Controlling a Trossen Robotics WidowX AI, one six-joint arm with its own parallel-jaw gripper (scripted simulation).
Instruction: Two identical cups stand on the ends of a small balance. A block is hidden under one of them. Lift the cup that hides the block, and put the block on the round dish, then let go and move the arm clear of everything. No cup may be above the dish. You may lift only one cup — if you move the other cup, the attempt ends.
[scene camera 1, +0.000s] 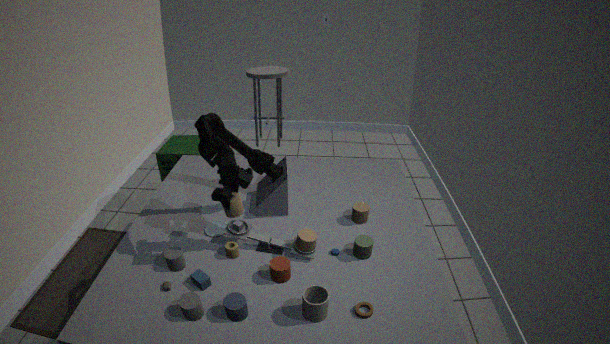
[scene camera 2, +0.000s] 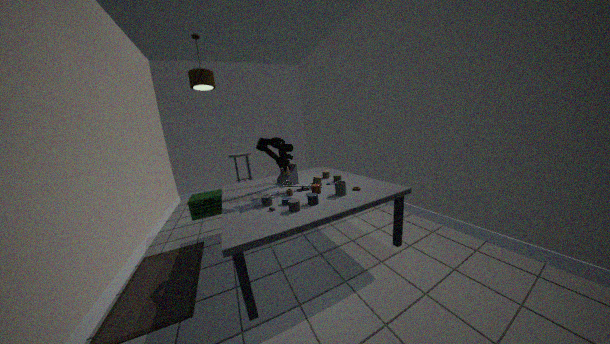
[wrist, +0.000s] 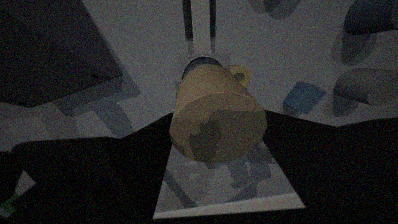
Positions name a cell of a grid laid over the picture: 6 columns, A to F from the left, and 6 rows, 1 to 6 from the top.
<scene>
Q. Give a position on a blue block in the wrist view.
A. E3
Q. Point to a tan cup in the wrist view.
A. At D4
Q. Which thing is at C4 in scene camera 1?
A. My gripper.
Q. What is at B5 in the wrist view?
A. My gripper.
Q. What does my gripper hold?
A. A tan cup.
</scene>
